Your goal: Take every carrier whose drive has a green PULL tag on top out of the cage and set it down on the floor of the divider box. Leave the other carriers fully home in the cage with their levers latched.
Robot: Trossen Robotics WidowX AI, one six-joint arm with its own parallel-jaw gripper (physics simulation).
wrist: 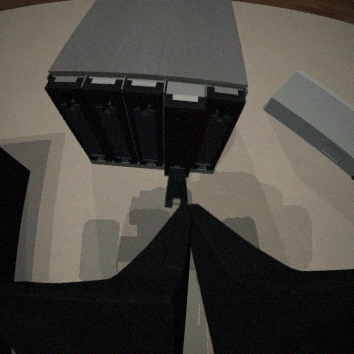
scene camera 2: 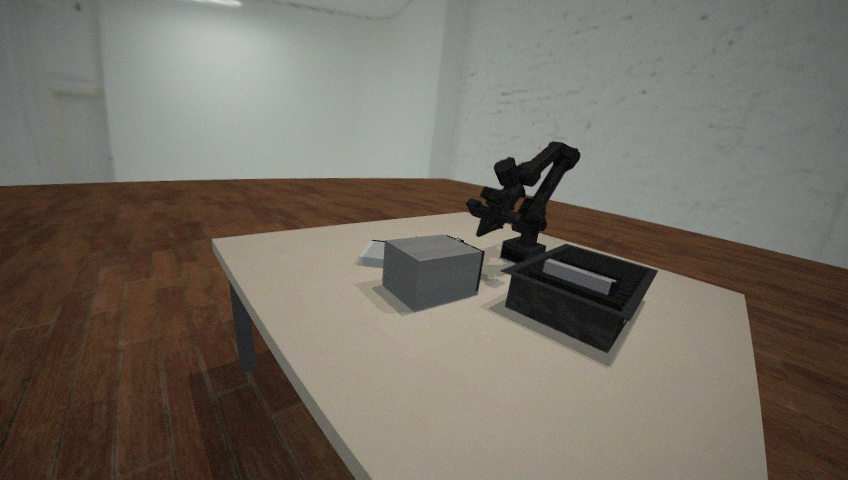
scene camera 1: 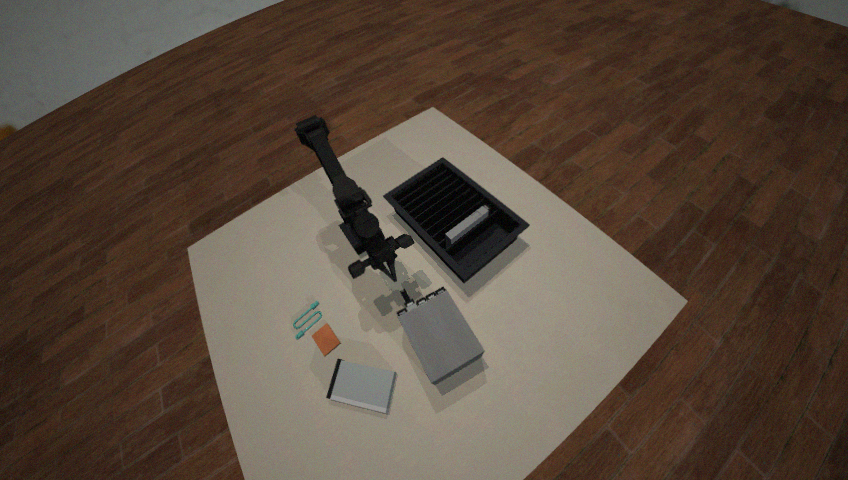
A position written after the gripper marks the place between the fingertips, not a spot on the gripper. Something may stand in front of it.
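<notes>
Scene camera 2 shows the gripper (scene camera 2: 477, 235), shut and holding nothing, as well as a black divider box (scene camera 2: 594, 318). In scene camera 1 a grey drive carrier (scene camera 1: 360, 385) rests on the table, and this view also takes in the gripper (scene camera 1: 395, 281) and the black divider box (scene camera 1: 432, 202). The wrist view has the grey drive carrier (wrist: 307, 107), the black divider box (wrist: 21, 172) and the gripper (wrist: 188, 211).
</notes>
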